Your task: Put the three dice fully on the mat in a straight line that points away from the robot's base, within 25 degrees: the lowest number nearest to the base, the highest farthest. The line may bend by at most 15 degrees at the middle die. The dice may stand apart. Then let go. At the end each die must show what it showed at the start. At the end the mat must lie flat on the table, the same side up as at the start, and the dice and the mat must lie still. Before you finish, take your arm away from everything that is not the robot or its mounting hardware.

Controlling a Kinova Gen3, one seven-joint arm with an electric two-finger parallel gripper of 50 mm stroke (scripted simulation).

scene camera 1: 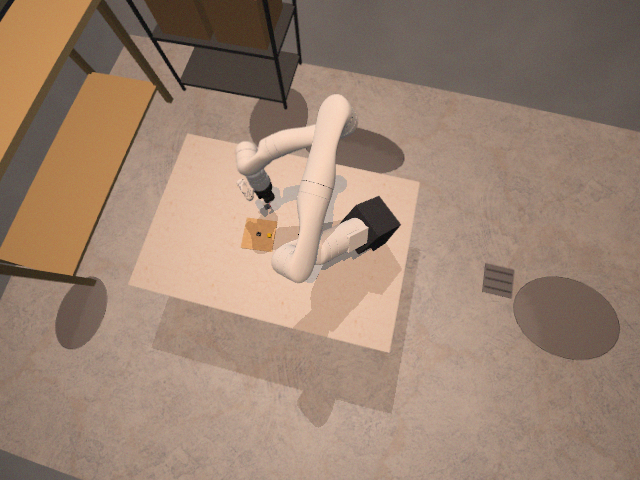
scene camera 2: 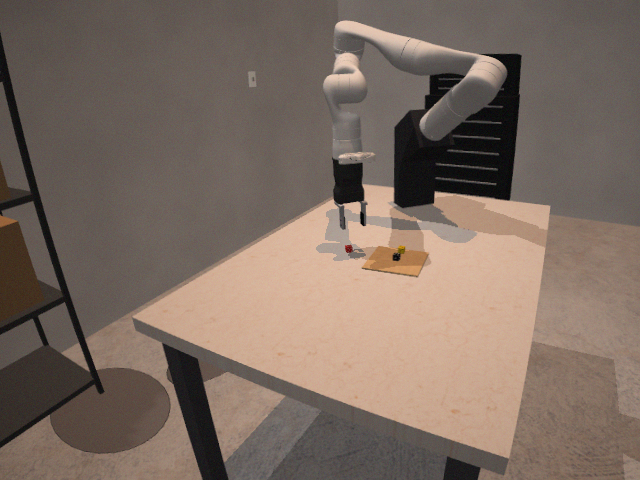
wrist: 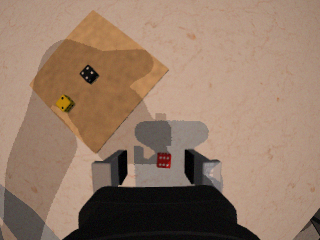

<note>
The pictures show: the gripper and a tan mat.
The gripper shows as well in the wrist view.
</note>
